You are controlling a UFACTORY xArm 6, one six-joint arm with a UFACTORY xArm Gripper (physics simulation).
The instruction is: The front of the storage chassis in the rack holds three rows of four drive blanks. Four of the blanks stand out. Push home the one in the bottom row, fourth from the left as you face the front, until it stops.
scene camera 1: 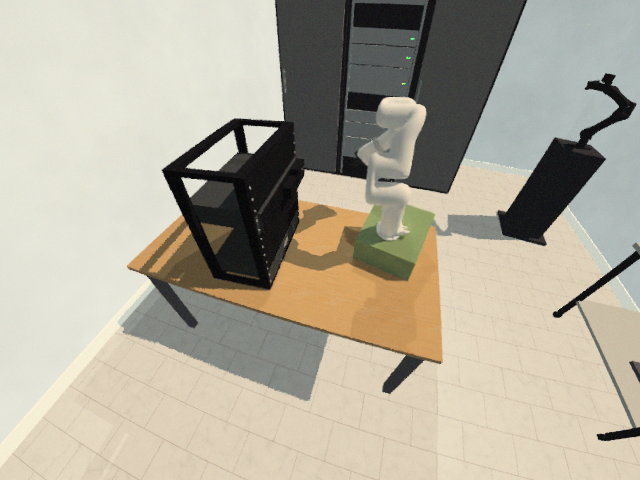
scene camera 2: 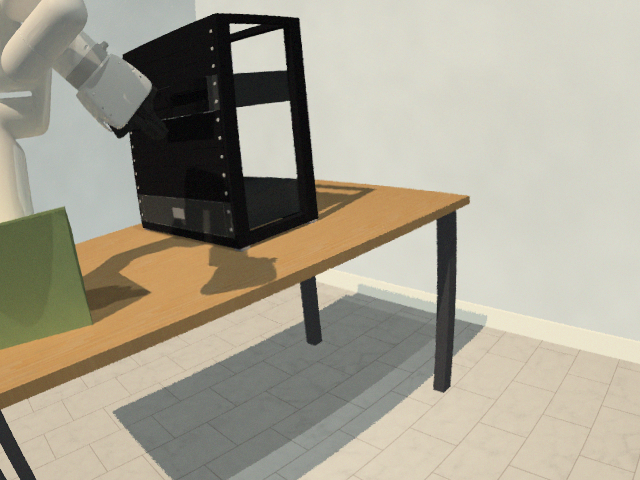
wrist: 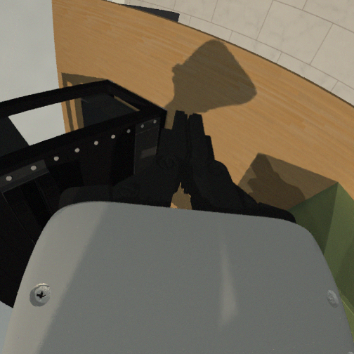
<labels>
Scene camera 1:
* black rack: 256,193
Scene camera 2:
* my gripper: 163,135
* black rack: 190,183
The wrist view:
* my gripper: 183,130
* black rack: 116,141
</labels>
